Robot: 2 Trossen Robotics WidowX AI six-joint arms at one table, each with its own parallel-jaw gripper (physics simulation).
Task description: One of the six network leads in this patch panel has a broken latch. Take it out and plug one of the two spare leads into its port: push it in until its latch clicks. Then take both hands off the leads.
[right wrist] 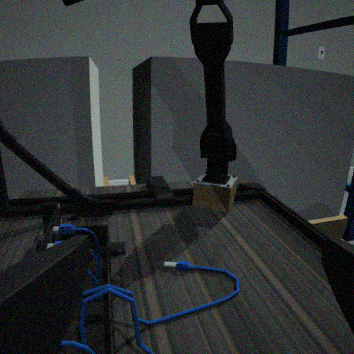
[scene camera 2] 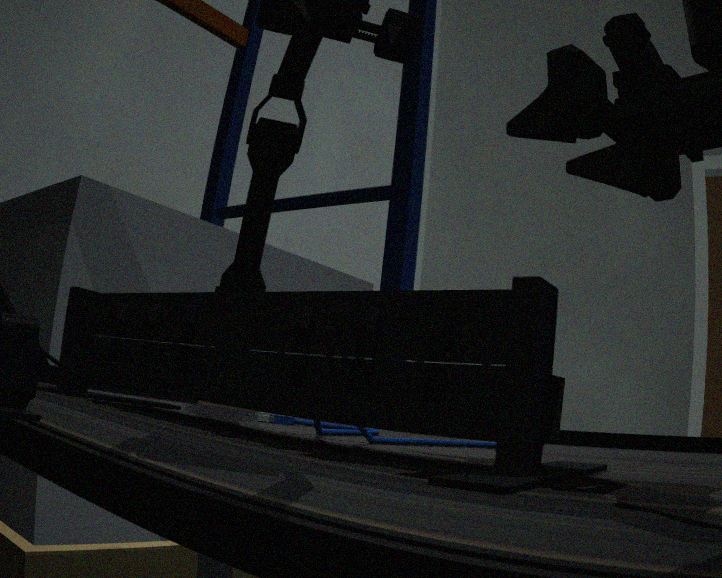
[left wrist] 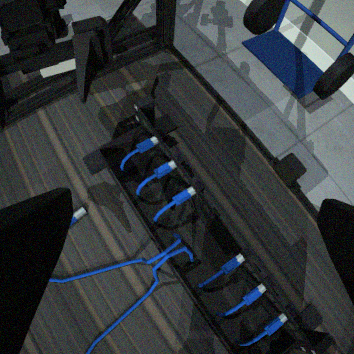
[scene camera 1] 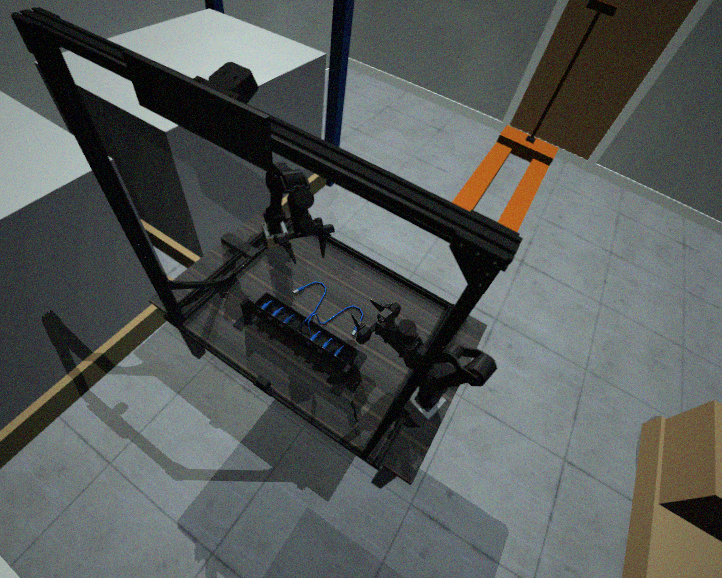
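Seen in the pictures: left gripper, between the fingertips: (scene camera 2: 349,36) (left wrist: 200,206) (scene camera 1: 309,260); right gripper, between the fingertips: (right wrist: 209,250) (scene camera 2: 539,149) (left wrist: 40,113) (scene camera 1: 361,306); left arm's base, origin of its link: (right wrist: 216,178) (scene camera 1: 274,228); right arm's base, origin of its link: (scene camera 1: 426,399).
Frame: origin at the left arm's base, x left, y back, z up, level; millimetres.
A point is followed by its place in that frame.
Note:
The black patch panel (scene camera 1: 245,311) (scene camera 2: 301,325) holds several blue leads, three (left wrist: 164,169) {z 25, x 11, y -641 mm} (scene camera 1: 276,311) {z 26, x -114, y -451 mm} in one group and three (left wrist: 254,295) (scene camera 1: 326,343) in another. Which latch is broken cannot be told. Two blue spare leads with pale plugs lie on the table beside the panel; one plug (scene camera 1: 295,291) {z -61, x -2, y -324 mm} (right wrist: 182,265) {z -60, x 25, y -321 mm} is farther back, the other (scene camera 1: 354,331) {z -59, x 165, y -587 mm} is close to my right gripper in scene camera 1. My left gripper (scene camera 1: 308,259) {z 331, x -1, y -490 mm} (left wrist: 200,206) {z 331, x -1, y -490 mm} is open and empty, high above the table. My right gripper (scene camera 1: 362,307) {z 190, x 143, y -624 mm} (scene camera 2: 537,148) {z 190, x 143, y -624 mm} (right wrist: 209,250) {z 190, x 143, y -624 mm} is open and empty above the spare leads' side.
A black frame (scene camera 1: 385,180) {z 971, x -60, y -905 mm} spans over the table (scene camera 1: 385,385) {z -69, x 191, y -835 mm}. The spare cables (left wrist: 100,270) {z -63, x 113, y -490 mm} run loosely from the middle of the panel over the wood. The left arm's base block (right wrist: 215,195) {z -28, x 13, y -50 mm} stands at the far table edge. A blue hand truck (left wrist: 285,60) stands on the floor beyond.

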